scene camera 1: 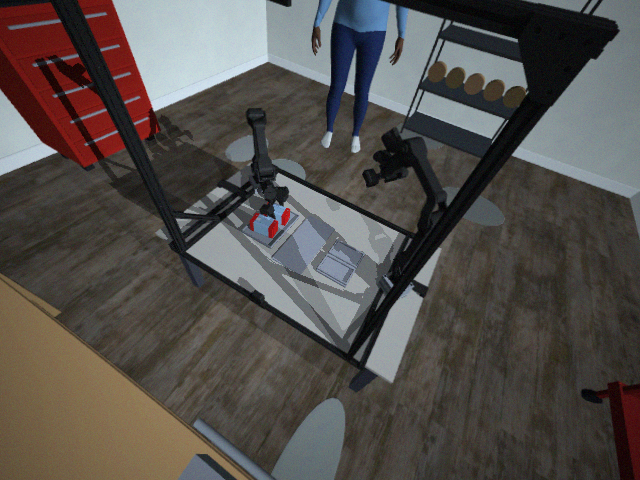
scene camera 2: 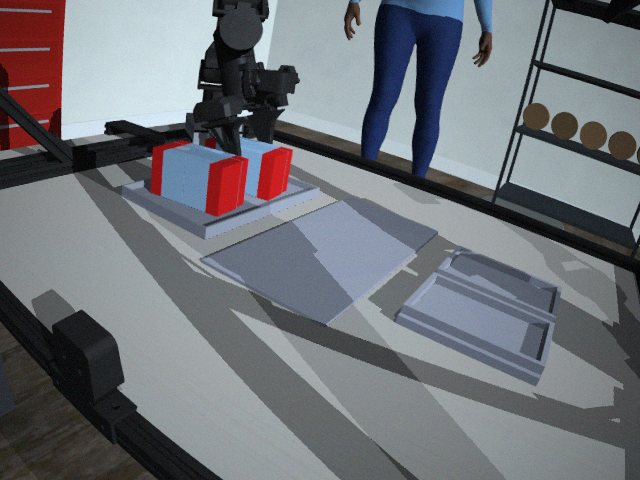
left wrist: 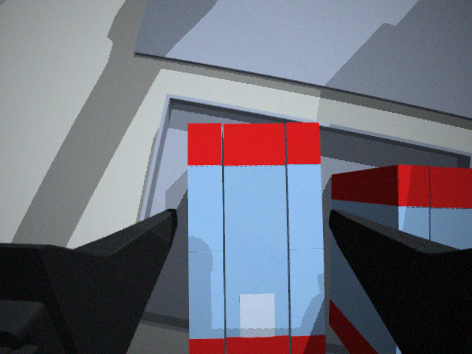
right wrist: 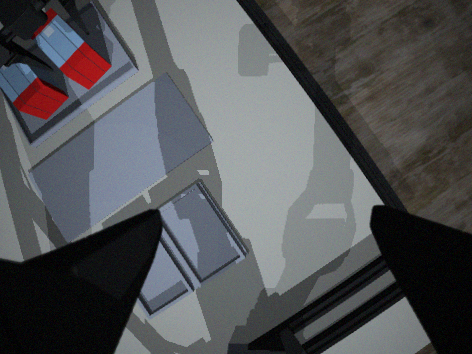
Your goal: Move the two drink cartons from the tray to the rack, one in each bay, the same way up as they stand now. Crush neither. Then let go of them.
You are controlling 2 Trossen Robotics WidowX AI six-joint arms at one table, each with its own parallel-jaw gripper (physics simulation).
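Places are measured from the left arm's base along level axes (x back, y right, z up), in metres.
Pixels of known places: left gripper, fingertip midpoint: [scene camera 1: 278,213] [scene camera 2: 253,160] [left wrist: 253,216] [right wrist: 70,52]; right gripper, fingertip midpoint: [scene camera 1: 375,184] [scene camera 2: 587,12] [right wrist: 265,218].
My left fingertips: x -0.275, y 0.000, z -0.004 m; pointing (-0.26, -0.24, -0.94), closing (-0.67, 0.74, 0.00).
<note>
For each thing: its top centre in the pictures, then the offset to it from my left fingertips.
- tray, middle of its top: [left wrist: 309,234] [scene camera 2: 225,185] [right wrist: 59,71] [scene camera 1: 271,222] dx -0.017, dy +0.046, dz -0.036 m
- far carton, middle of its top: [left wrist: 256,250] [scene camera 2: 249,144] [right wrist: 58,40] [scene camera 1: 276,209] dx +0.010, dy +0.008, dz +0.023 m
- two-bay rack, middle of its top: [scene camera 2: 495,294] [right wrist: 171,253] [scene camera 1: 341,260] dx -0.364, dy -0.172, dz -0.032 m
Two blue cartons with red ends lie in the tray [scene camera 1: 258,237] [scene camera 2: 248,220] [left wrist: 175,150] [right wrist: 102,93]. My left gripper [scene camera 1: 275,206] [scene camera 2: 251,144] is open. Its fingers stand on either side of the far carton [scene camera 2: 251,173] [left wrist: 255,200] [right wrist: 72,52]; the left wrist view shows a wider gap at its left side than at its right. One finger is between the two cartons, by the near carton [scene camera 1: 264,225] [scene camera 2: 186,178] [left wrist: 452,225] [right wrist: 45,97]. How deep the fingertips reach is unclear. The two-bay rack [scene camera 1: 341,261] [scene camera 2: 470,339] [right wrist: 180,256] has both bays empty. My right gripper [scene camera 1: 374,166] [right wrist: 265,218] is open, high above the table.
A thin flat grey plate [scene camera 1: 305,245] [scene camera 2: 336,248] [left wrist: 280,35] [right wrist: 125,130] lies between the tray and the rack. Black frame rails run along the table edges, and a dark bracket [scene camera 2: 87,356] stands on the near rail. A person [scene camera 1: 356,67] stands beyond the table.
</note>
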